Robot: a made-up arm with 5 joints.
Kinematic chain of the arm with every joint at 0, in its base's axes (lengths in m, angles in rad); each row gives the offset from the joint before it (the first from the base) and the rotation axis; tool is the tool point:
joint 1: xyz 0 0 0.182 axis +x
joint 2: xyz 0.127 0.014 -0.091 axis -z
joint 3: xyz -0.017 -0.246 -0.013 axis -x
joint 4: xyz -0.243 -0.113 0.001 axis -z
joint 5: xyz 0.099 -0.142 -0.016 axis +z
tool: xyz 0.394 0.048 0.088
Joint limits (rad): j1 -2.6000..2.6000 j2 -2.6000..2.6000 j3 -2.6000..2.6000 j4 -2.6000..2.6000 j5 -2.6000..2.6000
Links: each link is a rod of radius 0.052 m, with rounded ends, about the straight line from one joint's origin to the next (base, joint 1, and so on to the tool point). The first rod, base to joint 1, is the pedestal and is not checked.
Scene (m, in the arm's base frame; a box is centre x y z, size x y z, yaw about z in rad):
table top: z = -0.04
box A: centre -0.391 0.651 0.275 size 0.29 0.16 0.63 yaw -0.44
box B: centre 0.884 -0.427 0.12 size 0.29 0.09 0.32 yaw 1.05
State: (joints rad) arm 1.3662 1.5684 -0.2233 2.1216 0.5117
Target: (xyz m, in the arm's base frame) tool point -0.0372 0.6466 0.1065
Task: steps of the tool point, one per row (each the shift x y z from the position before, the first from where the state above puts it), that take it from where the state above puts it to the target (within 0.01 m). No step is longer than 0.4 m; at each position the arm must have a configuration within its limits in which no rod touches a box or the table.
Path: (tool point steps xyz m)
1: 0.1657 -0.0780 0.3043
2: 0.2635 -0.1975 0.1924
3: 0.3158 -0.2359 0.0164
4: -0.1134 0.3388 0.0358
5: -0.0668 0.3386 -0.1287
6: -0.0180 0.2407 -0.2654
7: 0.0199 0.0832 -0.3216
8: 0.0380 -0.0717 -0.2825

